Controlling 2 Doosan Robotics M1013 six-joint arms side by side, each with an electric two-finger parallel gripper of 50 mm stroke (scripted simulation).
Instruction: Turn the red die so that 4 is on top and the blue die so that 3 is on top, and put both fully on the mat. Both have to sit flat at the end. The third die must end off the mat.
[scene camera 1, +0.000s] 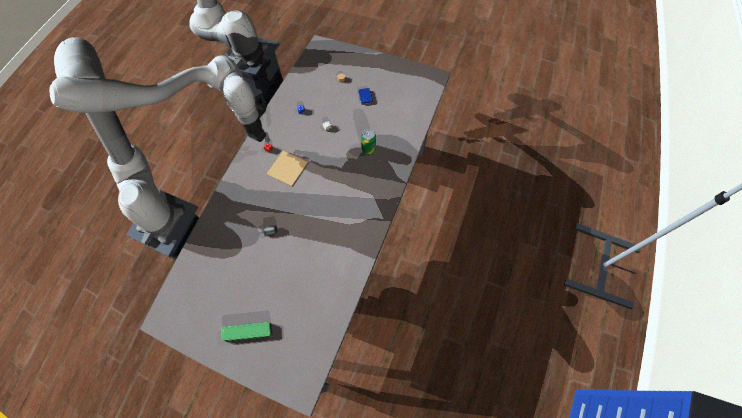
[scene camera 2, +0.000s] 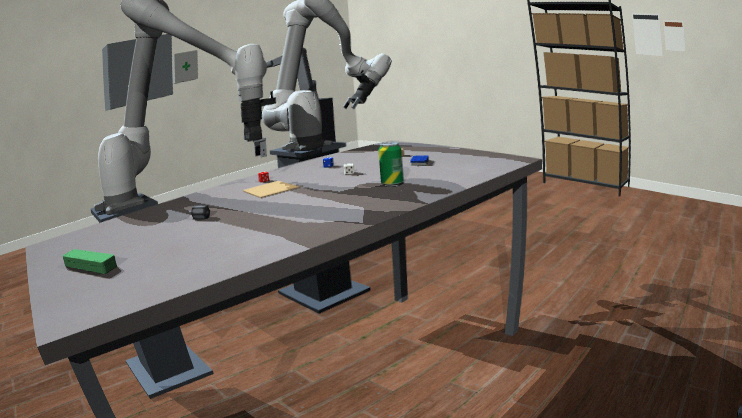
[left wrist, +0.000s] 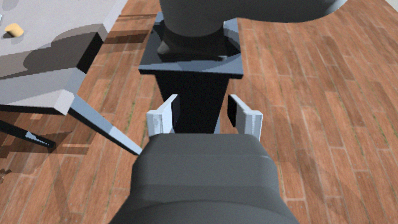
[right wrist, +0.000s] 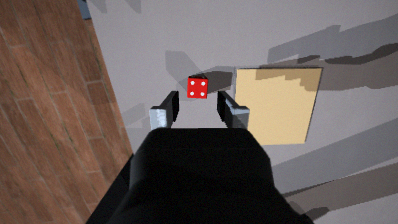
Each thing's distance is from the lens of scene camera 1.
tan mat (scene camera 1: 287, 167): 1.83 m
green block (scene camera 1: 258, 330): 1.60 m
The marked spots on the tan mat and the green block are 0.73 m apart.
